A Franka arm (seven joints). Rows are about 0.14 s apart.
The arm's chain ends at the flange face. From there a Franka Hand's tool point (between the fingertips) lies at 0.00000 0.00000 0.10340 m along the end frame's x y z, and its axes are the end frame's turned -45 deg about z.
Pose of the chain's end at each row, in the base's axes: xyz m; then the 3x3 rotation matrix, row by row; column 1 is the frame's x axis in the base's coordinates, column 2 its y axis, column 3 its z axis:
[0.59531 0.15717 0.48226], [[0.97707 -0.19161 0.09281], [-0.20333 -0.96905 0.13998], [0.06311 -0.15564 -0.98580]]
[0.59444 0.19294 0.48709], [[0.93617 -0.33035 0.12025], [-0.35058 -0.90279 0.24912], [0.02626 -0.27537 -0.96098]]
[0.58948 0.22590 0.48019], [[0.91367 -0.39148 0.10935], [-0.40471 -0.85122 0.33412], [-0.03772 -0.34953 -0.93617]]
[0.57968 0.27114 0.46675], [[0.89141 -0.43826 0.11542], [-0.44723 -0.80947 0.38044], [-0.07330 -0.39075 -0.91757]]
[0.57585 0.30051 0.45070], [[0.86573 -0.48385 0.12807], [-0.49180 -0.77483 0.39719], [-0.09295 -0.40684 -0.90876]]
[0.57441 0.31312 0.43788], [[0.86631 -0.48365 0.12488], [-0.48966 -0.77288 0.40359], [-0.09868 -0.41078 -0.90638]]
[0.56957 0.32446 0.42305], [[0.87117 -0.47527 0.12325], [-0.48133 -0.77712 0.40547], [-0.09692 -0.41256 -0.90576]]
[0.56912 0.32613 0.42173], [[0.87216 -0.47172 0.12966], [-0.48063 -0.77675 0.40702], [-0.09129 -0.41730 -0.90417]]
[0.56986 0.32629 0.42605], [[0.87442 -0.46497 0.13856], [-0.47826 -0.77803 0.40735], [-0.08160 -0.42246 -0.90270]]
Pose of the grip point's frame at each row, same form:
[0.60491 0.17164 0.38033], [[0.82638 0.55540 0.09281], [0.54145 -0.82900 0.13998], [0.15468 -0.06543 -0.98580]]
[0.60687 0.21870 0.38772], [[0.89556 0.42838 0.12025], [0.39047 -0.88627 0.24912], [0.21328 -0.17615 -0.96098]]
[0.60079 0.26045 0.38339], [[0.92288 0.36924 0.10935], [0.31573 -0.88808 0.33412], [0.22048 -0.27383 -0.93617]]
[0.59161 0.31048 0.37187], [[0.94022 0.32043 0.11542], [0.25614 -0.88862 0.38044], [0.22447 -0.32813 -0.91757]]
[0.58909 0.34158 0.35673], [[0.95430 0.27003 0.12807], [0.20013 -0.89564 0.39719], [0.22195 -0.35340 -0.90876]]
[0.58732 0.35485 0.34416], [[0.95457 0.27058 0.12488], [0.20027 -0.89275 0.40359], [0.22069 -0.36024 -0.90638]]
[0.58231 0.36639 0.32939], [[0.95208 0.27994 0.12325], [0.20916 -0.88986 0.40547], [0.22319 -0.36026 -0.90576]]
[0.58253 0.36822 0.32824], [[0.95027 0.28315 0.12966], [0.20939 -0.88910 0.40702], [0.23052 -0.35963 -0.90417]]
[0.58419 0.36841 0.33271], [[0.94709 0.28952 0.13856], [0.21197 -0.88833 0.40735], [0.24102 -0.35642 -0.90270]]

